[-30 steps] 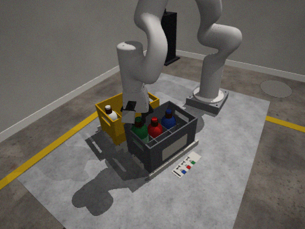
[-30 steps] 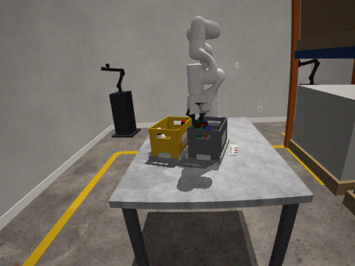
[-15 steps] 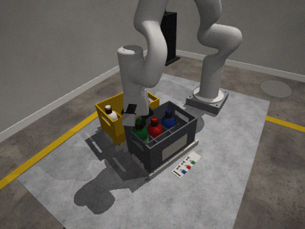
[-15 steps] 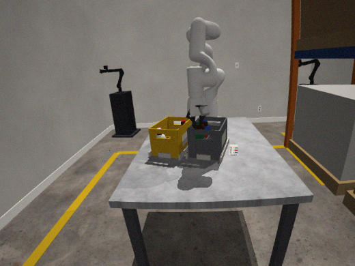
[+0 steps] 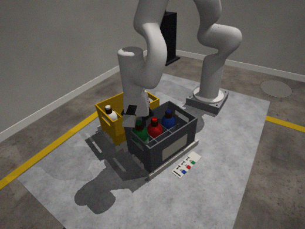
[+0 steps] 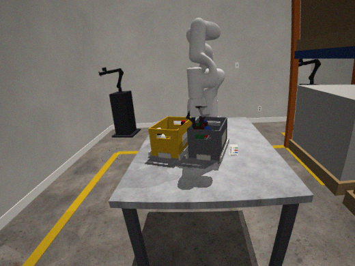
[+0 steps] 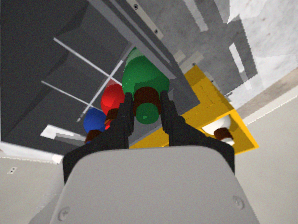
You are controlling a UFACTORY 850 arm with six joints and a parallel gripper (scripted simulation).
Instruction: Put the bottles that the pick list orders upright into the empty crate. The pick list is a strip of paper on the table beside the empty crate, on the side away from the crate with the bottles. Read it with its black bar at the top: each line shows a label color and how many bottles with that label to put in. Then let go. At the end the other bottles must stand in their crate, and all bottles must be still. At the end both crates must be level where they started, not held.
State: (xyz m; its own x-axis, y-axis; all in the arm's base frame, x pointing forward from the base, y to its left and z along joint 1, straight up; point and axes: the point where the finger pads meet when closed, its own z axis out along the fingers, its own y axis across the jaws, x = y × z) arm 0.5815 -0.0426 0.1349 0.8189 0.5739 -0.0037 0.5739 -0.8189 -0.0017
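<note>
My gripper is now 70 mm above the green-label bottle. Round my hand: grey crate (100 mm below, 80 mm behind, 60 mm to the left); blue-label bottle (180 mm behind, 100 mm below, 30 mm to the left); red bottle (100 mm below, 90 mm behind, 10 mm to the left).
</note>
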